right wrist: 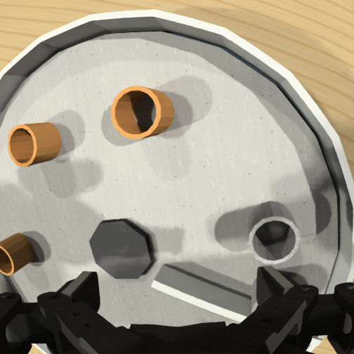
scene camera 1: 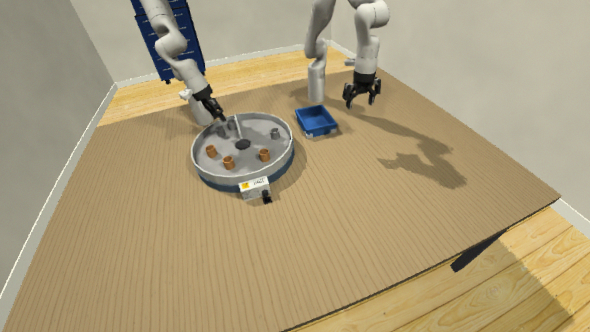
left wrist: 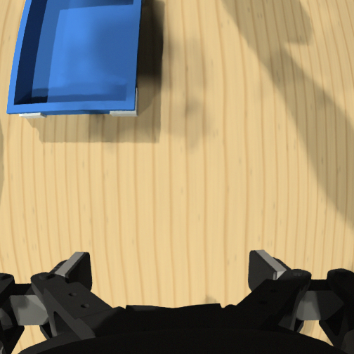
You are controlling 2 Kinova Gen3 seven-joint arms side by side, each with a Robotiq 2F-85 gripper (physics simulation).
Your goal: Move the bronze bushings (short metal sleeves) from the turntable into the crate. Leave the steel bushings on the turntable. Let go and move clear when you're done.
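Places are measured from the left arm's base along level axes (x ahead, y left, z up), in millimetres.
Pixels of known places: left gripper, fingertip midpoint: (scene camera 1: 359,106); right gripper, fingertip midpoint: (scene camera 1: 220,119); left arm's base, link origin: (scene camera 1: 316,98); right arm's base, link origin: (scene camera 1: 205,120).
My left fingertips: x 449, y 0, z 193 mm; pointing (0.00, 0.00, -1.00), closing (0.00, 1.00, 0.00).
Note:
Ahead of a thing's pixels: the offset from my left fingertips to its top centre. "spot": to the spot under its first point.
Three bronze bushings stand on the turntable {spot: dx +66, dy -571, dz -121 mm} (scene camera 1: 220,178) (right wrist: 220,165): a front-left one {dx -101, dy -596, dz -102 mm} (scene camera 1: 211,151) (right wrist: 166,114), a front one {dx -5, dy -533, dz -102 mm} (scene camera 1: 228,163) (right wrist: 47,142) and a front-right one {dx +4, dy -395, dz -102 mm} (scene camera 1: 264,155) (right wrist: 23,249). A steel bushing {dx -229, dy -548, dz -102 mm} (scene camera 1: 221,131) (right wrist: 274,219) stands at the back left, another steel bushing {dx -260, dy -491, dz -102 mm} (scene camera 1: 231,124) beside it near the divider, and a third steel bushing {dx -114, dy -323, dz -102 mm} (scene camera 1: 275,133) at the right. My right gripper (scene camera 1: 220,118) (right wrist: 177,288) is open and empty above the turntable's back-left part. The blue crate {dx -208, dy -104, dz -143 mm} (scene camera 1: 324,131) (left wrist: 75,109) is empty. My left gripper (scene camera 1: 360,104) (left wrist: 169,270) is open and empty, right of the crate.
A thin divider {spot: dx -199, dy -467, dz -109 mm} (scene camera 1: 238,128) (right wrist: 200,299) stands on the turntable beside its dark hub {dx -115, dy -465, dz -132 mm} (scene camera 1: 243,144) (right wrist: 121,248). A white control box {spot: dx +137, dy -463, dz -141 mm} (scene camera 1: 254,188) sits at the turntable's front. A blue cabinet (scene camera 1: 192,47) stands behind the table.

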